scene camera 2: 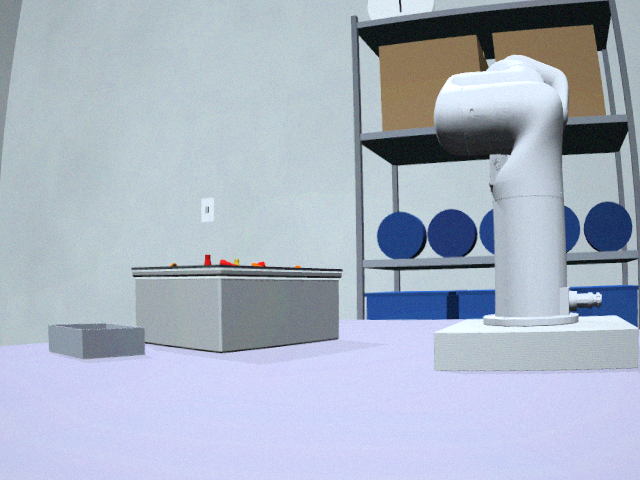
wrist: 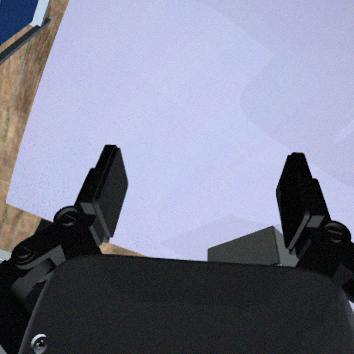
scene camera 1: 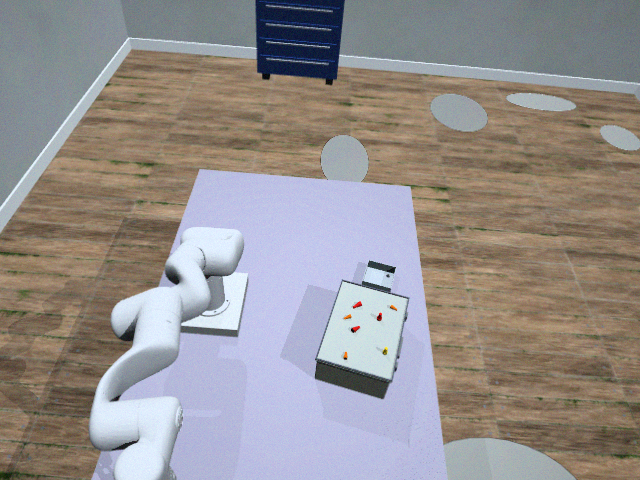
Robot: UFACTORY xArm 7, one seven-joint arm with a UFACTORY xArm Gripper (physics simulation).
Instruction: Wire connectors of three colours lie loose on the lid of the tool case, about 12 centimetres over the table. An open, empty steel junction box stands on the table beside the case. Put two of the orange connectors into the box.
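Places are measured from the arm's base along level axes (x ahead, y left, z up), in millimetres.
Where they show: gripper, fingertip midpoint: (wrist: pixel 201 167); arm's base at its link origin: (scene camera 2: pixel 531 322).
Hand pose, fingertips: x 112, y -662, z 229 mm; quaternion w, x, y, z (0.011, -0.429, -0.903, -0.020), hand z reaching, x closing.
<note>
Each offset is from my fingertips to the top centre of the thing. "spot": to the spot under its first point. Level surfaces: height alone.
Three orange connectors lie on the lid of the tool case {dx +384, dy +578, dz -147 mm} (scene camera 1: pixel 351 379) (scene camera 2: pixel 279 312): one orange connector {dx +325, dy +603, dz -138 mm} (scene camera 1: pixel 347 316) left of the middle, one orange connector {dx +465, dy +657, dz -138 mm} (scene camera 1: pixel 393 307) near the far right corner, one orange connector {dx +327, dy +473, dz -138 mm} (scene camera 1: pixel 345 355) near the front left. Red connectors {dx +352, dy +650, dz -134 mm} (scene camera 1: pixel 357 304) {dx +352, dy +565, dz -134 mm} (scene camera 1: pixel 355 328) and an upright red connector {dx +421, dy +613, dz -123 mm} (scene camera 1: pixel 379 316) (scene camera 2: pixel 207 259) are there too, with a yellow connector {dx +438, dy +500, dz -126 mm} (scene camera 1: pixel 385 350). The open steel junction box {dx +433, dy +864, dz -234 mm} (scene camera 1: pixel 381 267) (scene camera 2: pixel 113 343) stands beyond the case's far end; a small dark spot shows on its floor. My gripper (wrist: pixel 201 167) is open and empty, high above the table, away from the lid.
The arm (scene camera 1: pixel 160 315) (scene camera 2: pixel 529 206) rises from its base plate (scene camera 1: pixel 211 329) (scene camera 2: pixel 535 351) on the table {dz -272 mm} (scene camera 1: pixel 279 222) and reaches toward the table's near left part. A grey block corner {spot: dx +330, dy +440, dz -234 mm} (wrist: pixel 245 247), probably the case, shows at the wrist view's bottom. A shelf rack (scene camera 2: pixel 357 170) stands behind.
</note>
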